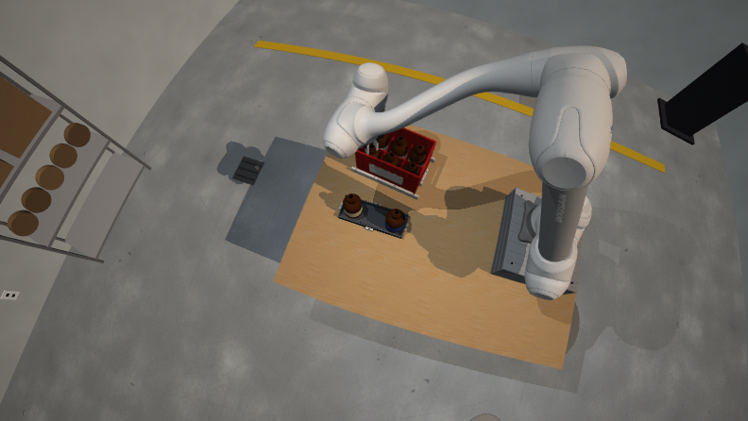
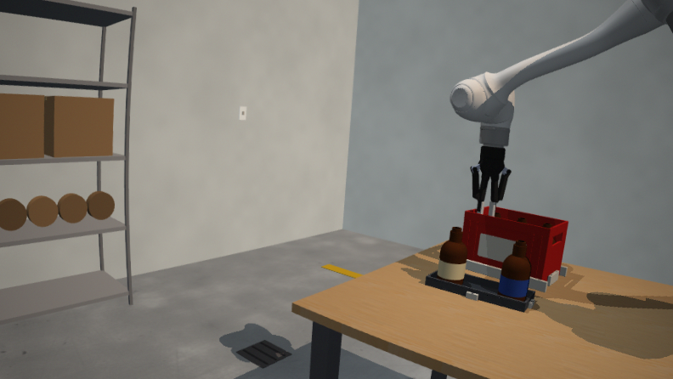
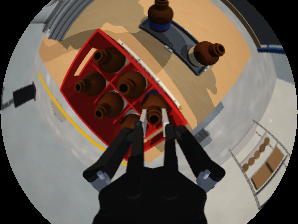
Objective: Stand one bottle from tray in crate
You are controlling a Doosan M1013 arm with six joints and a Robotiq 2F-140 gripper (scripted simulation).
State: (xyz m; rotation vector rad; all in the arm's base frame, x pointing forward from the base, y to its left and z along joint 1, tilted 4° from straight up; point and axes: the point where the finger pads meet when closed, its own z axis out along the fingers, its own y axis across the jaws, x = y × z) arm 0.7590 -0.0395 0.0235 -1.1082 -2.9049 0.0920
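The glass bottle lies 90 mm below my hand. From my hand the other things lie so: dark tray (220 mm to the left, 160 mm below, 100 mm behind); red crate (90 mm below, 90 mm behind, 40 mm to the right).
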